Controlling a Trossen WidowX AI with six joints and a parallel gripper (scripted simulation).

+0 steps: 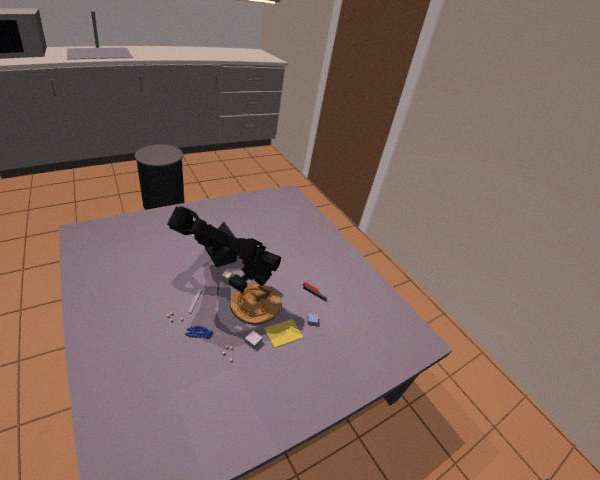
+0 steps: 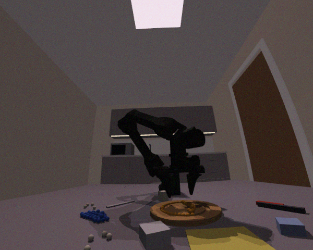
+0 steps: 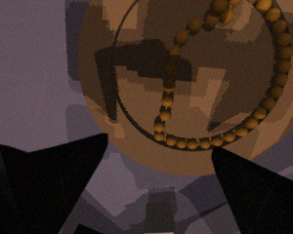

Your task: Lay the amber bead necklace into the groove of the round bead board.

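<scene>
The round wooden bead board is 60 mm ahead of my gripper tip, 10 mm to the right of it and 20 mm below it. Round my gripper tip: grey block: 210 mm ahead, 100 mm to the right, 20 mm below; yellow pad: 230 mm ahead, 20 mm to the left, 30 mm below; thin rod: 60 mm behind, 210 mm to the right, 30 mm below.
</scene>
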